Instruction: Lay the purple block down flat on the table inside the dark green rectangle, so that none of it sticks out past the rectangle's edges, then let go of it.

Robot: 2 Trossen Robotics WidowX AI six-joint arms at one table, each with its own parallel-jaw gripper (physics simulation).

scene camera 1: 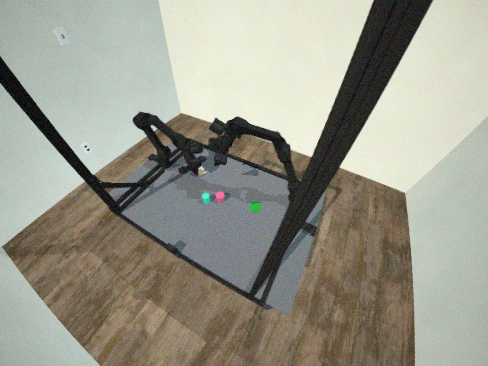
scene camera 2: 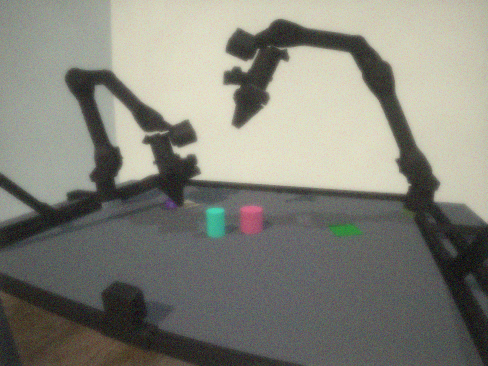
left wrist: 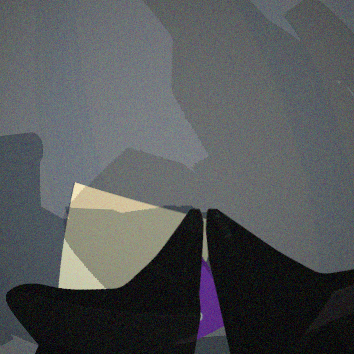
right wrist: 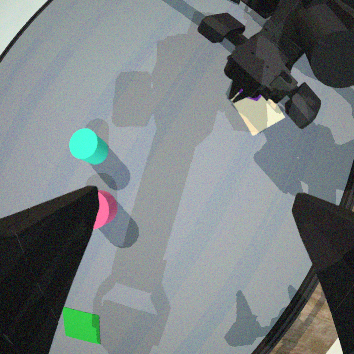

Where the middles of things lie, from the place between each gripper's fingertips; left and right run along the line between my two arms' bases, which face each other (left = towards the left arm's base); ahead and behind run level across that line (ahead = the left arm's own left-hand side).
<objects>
The cream pad (left wrist: 108, 239) lies 4 cm ahead of my left hand, 1 cm to the left of it and 1 cm below it. Also, from my left hand: dark green rectangle (right wrist: 82, 325) (11 cm behind, 43 cm to the right, 1 cm below); then teal cylinder (right wrist: 84, 144) (17 cm behind, 14 cm to the right, 2 cm above); then purple block (left wrist: 210, 316) (2 cm ahead, 3 cm to the left).
Now: the teal cylinder 130 mm behind my right hand, 20 mm to the left of it and 200 mm below it. Also, from my right hand: dark green rectangle: 80 mm behind, 270 mm to the right, 230 mm below; cream pad: 80 mm ahead, 170 mm to the left, 230 mm below; purple block: 50 mm ahead, 200 mm to the left, 220 mm below.
</objects>
